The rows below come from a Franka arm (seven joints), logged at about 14 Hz.
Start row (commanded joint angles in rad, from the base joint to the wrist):
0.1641, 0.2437, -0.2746, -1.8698, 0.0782, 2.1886, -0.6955
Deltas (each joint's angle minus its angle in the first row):
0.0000, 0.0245, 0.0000, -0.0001, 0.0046, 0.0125, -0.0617
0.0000, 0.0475, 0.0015, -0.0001, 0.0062, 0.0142, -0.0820
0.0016, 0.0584, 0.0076, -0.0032, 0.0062, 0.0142, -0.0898
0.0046, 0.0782, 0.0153, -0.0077, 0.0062, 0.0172, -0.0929
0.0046, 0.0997, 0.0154, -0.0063, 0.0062, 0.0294, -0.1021
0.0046, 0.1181, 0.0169, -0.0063, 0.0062, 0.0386, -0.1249
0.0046, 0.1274, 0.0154, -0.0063, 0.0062, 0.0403, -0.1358
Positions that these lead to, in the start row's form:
0.1641, 0.2682, -0.2746, -1.8699, 0.0828, 2.2011, -0.7572
0.1641, 0.2912, -0.2731, -1.8699, 0.0844, 2.2028, -0.7775
0.1657, 0.3021, -0.2670, -1.8730, 0.0844, 2.2028, -0.7853
0.1687, 0.3219, -0.2593, -1.8775, 0.0844, 2.2058, -0.7884
0.1687, 0.3434, -0.2592, -1.8761, 0.0844, 2.2180, -0.7976
0.1687, 0.3618, -0.2577, -1.8761, 0.0844, 2.2272, -0.8204
0.1687, 0.3711, -0.2592, -1.8761, 0.0844, 2.2289, -0.8313

